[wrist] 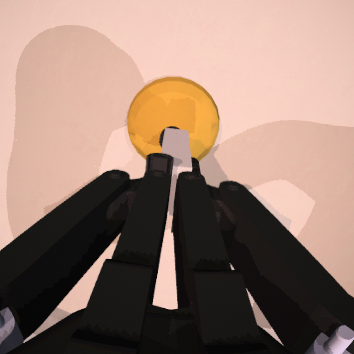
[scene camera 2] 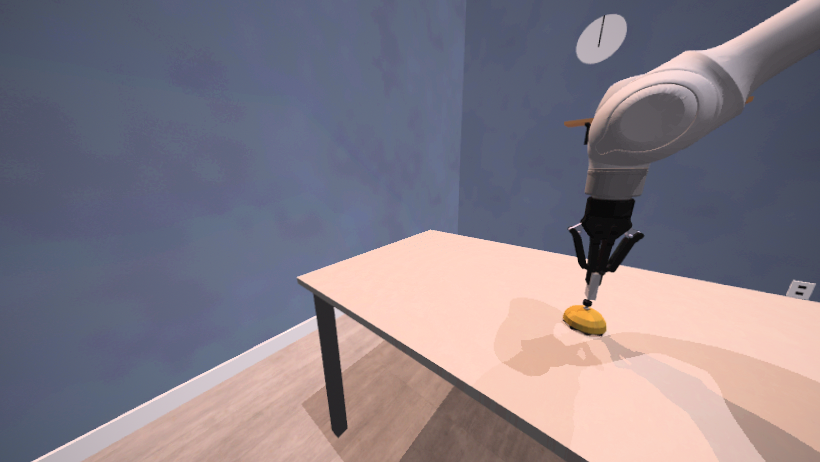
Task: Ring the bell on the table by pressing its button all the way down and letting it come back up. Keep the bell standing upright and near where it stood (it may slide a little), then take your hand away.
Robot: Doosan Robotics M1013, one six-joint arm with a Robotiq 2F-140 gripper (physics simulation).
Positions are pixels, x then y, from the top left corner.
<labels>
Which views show the yellow bell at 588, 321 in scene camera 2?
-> The wrist view and scene camera 2: all of them.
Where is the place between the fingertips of my gripper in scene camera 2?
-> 590, 297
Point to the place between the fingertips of my gripper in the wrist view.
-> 174, 147
</labels>
